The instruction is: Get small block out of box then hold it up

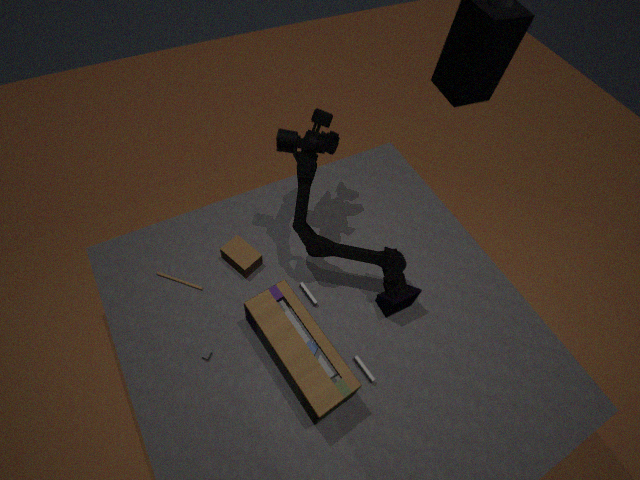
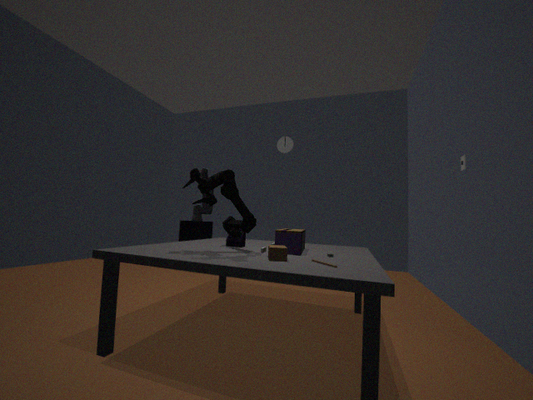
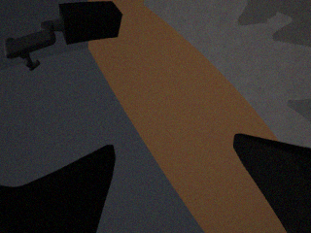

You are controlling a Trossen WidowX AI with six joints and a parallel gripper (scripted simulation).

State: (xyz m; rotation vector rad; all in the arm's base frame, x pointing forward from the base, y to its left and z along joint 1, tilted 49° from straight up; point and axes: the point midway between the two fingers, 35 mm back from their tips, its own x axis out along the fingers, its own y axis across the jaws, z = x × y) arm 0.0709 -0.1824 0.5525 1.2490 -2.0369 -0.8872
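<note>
Right now my gripper tip is 640 mm to the right of the light-blue block, 260 mm short of it and 190 mm above it. Round my gripper tip: grey hook: 550 mm ahead, 520 mm to the left, 270 mm below; tan box: 350 mm ahead, 240 mm to the left, 240 mm below; thin wooden stick: 570 mm ahead, 270 mm below, 250 mm to the left.
</note>
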